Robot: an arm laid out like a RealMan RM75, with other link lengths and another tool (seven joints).
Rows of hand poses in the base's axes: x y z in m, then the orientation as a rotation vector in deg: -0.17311, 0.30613, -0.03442, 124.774, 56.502, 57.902; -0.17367, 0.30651, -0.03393, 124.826, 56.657, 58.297; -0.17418, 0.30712, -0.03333, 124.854, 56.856, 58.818; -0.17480, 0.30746, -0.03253, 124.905, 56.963, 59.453; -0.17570, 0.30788, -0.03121, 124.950, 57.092, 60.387; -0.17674, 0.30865, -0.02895, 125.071, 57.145, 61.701; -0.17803, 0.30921, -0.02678, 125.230, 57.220, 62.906; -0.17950, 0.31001, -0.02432, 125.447, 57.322, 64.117; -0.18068, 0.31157, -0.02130, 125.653, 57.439, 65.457; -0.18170, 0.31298, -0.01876, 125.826, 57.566, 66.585; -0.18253, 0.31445, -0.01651, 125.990, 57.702, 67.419; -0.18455, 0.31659, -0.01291, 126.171, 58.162, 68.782; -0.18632, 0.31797, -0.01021, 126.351, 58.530, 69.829; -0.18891, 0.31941, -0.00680, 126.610, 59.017, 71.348
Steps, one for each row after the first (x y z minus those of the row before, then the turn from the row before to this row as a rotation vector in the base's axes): -0.00056, 0.00038, 0.00049, 0.247, -0.113, 0.238; -0.00051, 0.00061, 0.00060, 0.295, -0.172, 0.310; -0.00062, 0.00034, 0.00080, 0.377, -0.241, 0.280; -0.00090, 0.00042, 0.00132, 0.535, -0.376, 0.393; -0.00104, 0.00077, 0.00226, 0.804, -0.531, 0.462; -0.00129, 0.00056, 0.00217, 0.776, -0.447, 0.444; -0.00147, 0.00080, 0.00246, 0.825, -0.403, 0.467; -0.00118, 0.00156, 0.00302, 0.891, -0.456, 0.521; -0.00102, 0.00141, 0.00254, 0.751, -0.370, 0.460; -0.00083, 0.00147, 0.00225, 0.581, -0.238, 0.372; -0.00202, 0.00214, 0.00360, 0.878, -0.365, 0.775; -0.00177, 0.00138, 0.00270, 0.706, -0.247, 0.607; -0.00259, 0.00144, 0.00341, 1.029, -0.363, 0.847
